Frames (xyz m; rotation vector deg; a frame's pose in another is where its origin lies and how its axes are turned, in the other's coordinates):
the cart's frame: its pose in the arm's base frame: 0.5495 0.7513 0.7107 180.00 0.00 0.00
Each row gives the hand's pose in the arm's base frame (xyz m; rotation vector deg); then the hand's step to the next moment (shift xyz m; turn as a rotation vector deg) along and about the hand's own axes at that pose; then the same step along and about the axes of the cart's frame.
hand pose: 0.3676 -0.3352 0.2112 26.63 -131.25 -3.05
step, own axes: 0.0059 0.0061 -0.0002 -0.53 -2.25 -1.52
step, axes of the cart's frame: -0.0055 -0.0037 -0.0054 2.12 1.75 -0.28
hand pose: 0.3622 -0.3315 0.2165 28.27 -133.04 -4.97
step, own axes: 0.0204 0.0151 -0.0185 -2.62 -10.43 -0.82
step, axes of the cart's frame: -0.0053 -0.0078 -0.0300 5.64 8.58 3.30
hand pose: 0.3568 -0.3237 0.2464 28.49 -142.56 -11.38
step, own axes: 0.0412 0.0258 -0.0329 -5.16 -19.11 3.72
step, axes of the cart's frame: -0.0201 -0.0066 -0.0548 7.59 15.43 10.49
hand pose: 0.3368 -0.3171 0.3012 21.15 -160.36 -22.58
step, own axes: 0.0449 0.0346 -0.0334 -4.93 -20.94 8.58
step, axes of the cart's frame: -0.0382 -0.0116 -0.0523 6.22 16.08 15.46
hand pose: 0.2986 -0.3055 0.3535 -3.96 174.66 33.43
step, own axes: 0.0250 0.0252 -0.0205 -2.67 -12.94 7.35
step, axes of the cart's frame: -0.0268 -0.0149 -0.0272 3.53 9.20 11.47
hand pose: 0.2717 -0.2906 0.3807 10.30 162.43 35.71
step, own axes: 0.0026 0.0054 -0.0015 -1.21 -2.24 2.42
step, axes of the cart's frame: -0.0025 -0.0047 -0.0031 1.62 1.26 2.85
